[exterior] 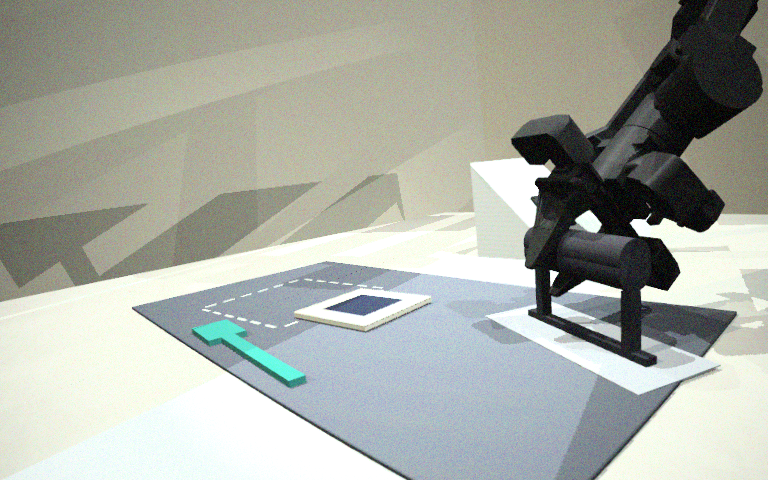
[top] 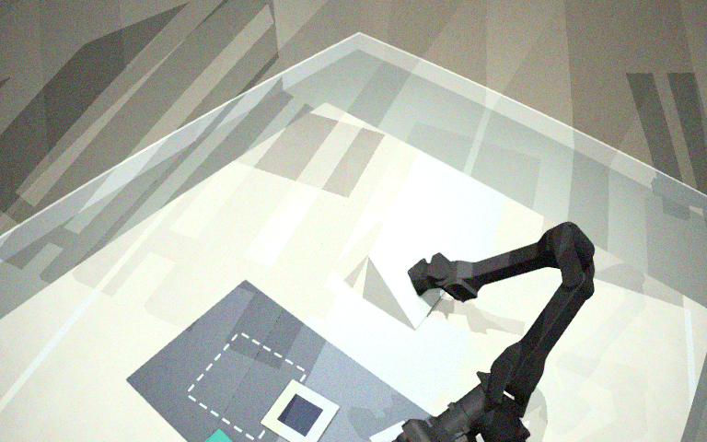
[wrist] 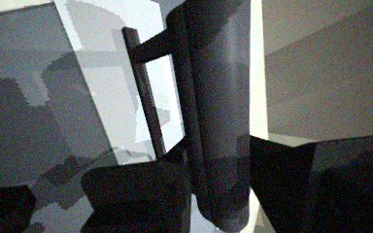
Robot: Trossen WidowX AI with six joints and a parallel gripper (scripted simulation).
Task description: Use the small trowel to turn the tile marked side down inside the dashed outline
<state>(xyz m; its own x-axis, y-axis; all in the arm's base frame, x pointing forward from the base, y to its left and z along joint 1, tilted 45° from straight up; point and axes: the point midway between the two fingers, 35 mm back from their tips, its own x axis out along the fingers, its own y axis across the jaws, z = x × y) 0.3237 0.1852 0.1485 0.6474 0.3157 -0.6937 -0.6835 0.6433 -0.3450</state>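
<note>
Right now the tile is 40 mm ahead of my gripper tip, 200 mm to the right of it and 40 mm below it. Also, from my gripper tip: trowel (20 mm behind, 10 mm to the left, 10 mm below); then teal t-shaped flat piece (190 mm ahead, 210 mm to the right, 50 mm below); then grey mat (50 mm ahead, 200 mm to the right, 70 mm below).
</note>
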